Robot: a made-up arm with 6 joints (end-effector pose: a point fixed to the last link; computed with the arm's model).
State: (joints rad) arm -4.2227 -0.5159 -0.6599 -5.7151 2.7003 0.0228
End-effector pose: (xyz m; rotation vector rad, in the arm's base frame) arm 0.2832 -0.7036 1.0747 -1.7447 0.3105 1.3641
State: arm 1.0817 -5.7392 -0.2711 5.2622 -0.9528 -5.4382
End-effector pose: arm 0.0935 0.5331 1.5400 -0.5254 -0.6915 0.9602
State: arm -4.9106 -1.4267 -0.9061 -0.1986 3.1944 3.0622
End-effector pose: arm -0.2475 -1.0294 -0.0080 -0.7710 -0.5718 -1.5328
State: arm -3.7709 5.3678 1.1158 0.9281 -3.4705 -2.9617
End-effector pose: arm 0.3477 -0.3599 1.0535 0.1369 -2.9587 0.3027
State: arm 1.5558 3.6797 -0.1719 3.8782 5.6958 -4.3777
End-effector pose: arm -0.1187 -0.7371 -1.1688 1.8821 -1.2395 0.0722
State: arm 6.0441 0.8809 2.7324 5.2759 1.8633 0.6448
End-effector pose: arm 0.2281 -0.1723 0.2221 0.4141 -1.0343 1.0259
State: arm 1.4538 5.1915 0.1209 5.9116 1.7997 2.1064
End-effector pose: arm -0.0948 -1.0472 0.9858 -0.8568 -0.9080 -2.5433
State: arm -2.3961 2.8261 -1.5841 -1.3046 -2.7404 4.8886
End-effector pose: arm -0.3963 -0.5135 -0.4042 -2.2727 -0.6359 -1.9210
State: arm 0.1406 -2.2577 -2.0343 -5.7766 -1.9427 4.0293
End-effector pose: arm -0.0419 -0.0529 -0.3947 0.1588 0.5683 -2.2607
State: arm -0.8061 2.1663 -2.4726 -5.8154 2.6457 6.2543
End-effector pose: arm 0.4607 -0.3674 0.1806 0.3249 2.3663 -0.3459
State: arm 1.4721 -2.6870 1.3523 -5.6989 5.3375 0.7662
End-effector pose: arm -0.0590 -1.0591 -0.4773 -0.7436 2.5002 -1.4448
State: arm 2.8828 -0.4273 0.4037 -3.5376 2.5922 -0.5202
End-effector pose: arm 0.3874 -0.1808 1.3168 0.1767 2.6718 -0.4110
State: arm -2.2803 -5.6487 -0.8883 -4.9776 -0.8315 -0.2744
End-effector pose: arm -0.2291 -0.1204 1.4912 -0.5516 -0.7997 -1.0534
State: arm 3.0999 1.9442 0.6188 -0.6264 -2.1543 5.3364
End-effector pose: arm -1.1023 -0.0836 -0.4558 -0.2140 -0.7621 2.5154
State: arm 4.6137 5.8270 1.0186 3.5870 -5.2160 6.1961
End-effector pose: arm -0.0228 0.0997 1.5315 -0.6538 0.1379 1.6479
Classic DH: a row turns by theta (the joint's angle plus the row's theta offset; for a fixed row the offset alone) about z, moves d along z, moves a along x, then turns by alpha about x. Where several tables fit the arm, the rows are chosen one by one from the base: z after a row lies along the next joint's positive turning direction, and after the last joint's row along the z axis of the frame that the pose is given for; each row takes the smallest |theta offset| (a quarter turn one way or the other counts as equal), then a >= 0, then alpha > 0; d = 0 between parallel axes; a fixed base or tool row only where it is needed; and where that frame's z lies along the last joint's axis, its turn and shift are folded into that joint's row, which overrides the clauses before.
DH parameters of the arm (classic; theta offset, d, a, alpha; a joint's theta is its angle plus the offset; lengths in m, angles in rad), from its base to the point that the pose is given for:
joint 1: 0 0.174 0 -1.5708
joint 2: -1.5708 0 0.773 0
joint 3: 1.5708 0.038 0 1.5708
joint 4: 0 0.601 0 -1.5708
joint 5: 0 0 0 1.5708
joint 6: 0 0.187 0 0

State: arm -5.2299 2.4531 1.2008 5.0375 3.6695 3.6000
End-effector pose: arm 0.0388 0.3254 -0.8207 -0.7937 -0.2531 -0.2328
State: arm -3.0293 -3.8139 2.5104 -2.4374 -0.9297 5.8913
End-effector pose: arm 0.1900 -0.1145 -0.1323 0.5247 0.5035 0.0436
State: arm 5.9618 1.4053 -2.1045 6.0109 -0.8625 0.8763
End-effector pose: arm 0.2068 0.0114 0.7664 -0.8912 -1.2624 0.1389
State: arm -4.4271 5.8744 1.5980 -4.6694 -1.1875 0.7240
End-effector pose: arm 0.0403 0.3434 1.1262 -1.7033 -1.0844 -2.2282
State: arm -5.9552 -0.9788 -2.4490 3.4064 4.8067 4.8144
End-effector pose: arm -0.6330 -0.1238 -0.0388 -1.4693 -1.5021 1.0511
